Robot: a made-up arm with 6 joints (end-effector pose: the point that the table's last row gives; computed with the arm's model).
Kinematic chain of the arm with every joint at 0, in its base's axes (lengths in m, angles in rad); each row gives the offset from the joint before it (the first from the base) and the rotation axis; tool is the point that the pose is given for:
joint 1: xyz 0 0 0.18 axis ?
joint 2: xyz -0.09 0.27 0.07 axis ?
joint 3: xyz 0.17 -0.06 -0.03 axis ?
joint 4: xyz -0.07 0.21 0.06 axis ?
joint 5: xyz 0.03 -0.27 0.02 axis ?
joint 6: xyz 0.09 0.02 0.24 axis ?
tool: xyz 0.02 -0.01 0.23
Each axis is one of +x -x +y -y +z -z.
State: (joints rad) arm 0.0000 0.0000 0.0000 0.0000 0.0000 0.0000
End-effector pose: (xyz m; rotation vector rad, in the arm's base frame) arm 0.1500 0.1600 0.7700 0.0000 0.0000 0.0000
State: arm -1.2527 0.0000 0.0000 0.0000 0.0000 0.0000
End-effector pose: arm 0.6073 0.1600 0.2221 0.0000 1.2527 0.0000
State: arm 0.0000 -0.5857 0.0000 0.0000 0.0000 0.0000
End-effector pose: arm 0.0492 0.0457 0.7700 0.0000 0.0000 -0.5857
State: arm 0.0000 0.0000 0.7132 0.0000 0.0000 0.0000
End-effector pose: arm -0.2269 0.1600 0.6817 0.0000 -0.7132 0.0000
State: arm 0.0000 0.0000 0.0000 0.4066 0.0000 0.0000
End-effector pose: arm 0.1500 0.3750 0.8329 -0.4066 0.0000 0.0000
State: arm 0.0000 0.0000 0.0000 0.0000 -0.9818 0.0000
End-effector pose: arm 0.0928 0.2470 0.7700 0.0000 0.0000 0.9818
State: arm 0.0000 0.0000 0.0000 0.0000 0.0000 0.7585
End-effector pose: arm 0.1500 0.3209 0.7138 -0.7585 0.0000 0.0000
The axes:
joint 1: -y
joint 2: +z
joint 3: -y
joint 4: -x
joint 5: -z
joint 6: -x

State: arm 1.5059 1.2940 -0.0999 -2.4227 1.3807 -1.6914
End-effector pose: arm 0.2901 0.2706 -0.2596 1.9414 0.8732 -0.6449
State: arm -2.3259 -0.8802 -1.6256 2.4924 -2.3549 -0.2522
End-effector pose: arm -0.1158 0.6708 -0.1424 -1.3184 0.0414 -0.0491
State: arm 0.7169 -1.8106 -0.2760 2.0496 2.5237 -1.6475
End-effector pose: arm 0.1230 0.2104 0.5562 -1.6093 -1.7562 -1.0843
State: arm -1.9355 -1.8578 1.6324 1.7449 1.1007 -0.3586
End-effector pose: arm -0.2550 0.2664 -0.3885 -2.3866 -1.5406 1.1054
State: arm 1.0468 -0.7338 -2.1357 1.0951 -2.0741 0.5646
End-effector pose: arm 0.3969 0.1413 0.7866 0.5950 0.1212 2.4721
